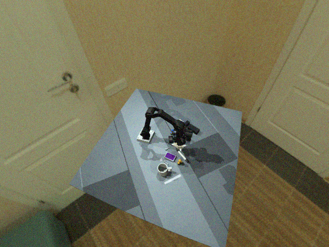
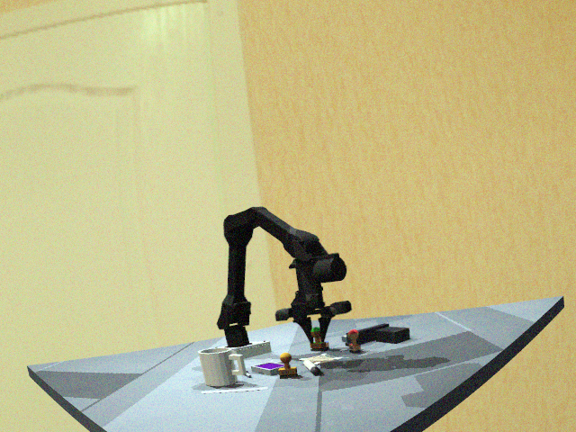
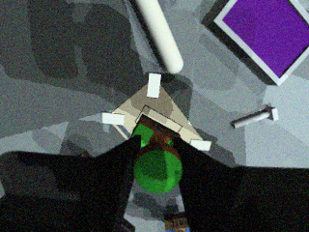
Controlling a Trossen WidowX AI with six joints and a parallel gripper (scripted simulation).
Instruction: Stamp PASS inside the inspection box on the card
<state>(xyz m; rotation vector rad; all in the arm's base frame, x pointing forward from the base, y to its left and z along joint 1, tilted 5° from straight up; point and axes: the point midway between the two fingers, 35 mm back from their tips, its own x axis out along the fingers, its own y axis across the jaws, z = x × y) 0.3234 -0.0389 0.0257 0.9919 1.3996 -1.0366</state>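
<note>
Right now the white card is 10 mm behind my gripper tip, 10 mm to the left of it and 50 mm below it. The rest, counted from my gripper tip: white marker (60 mm ahead, 120 mm to the right, 40 mm below); green-knobbed stamp (right at my gripper tip); red-knobbed stamp (60 mm ahead, 90 mm to the left, 30 mm below).
</note>
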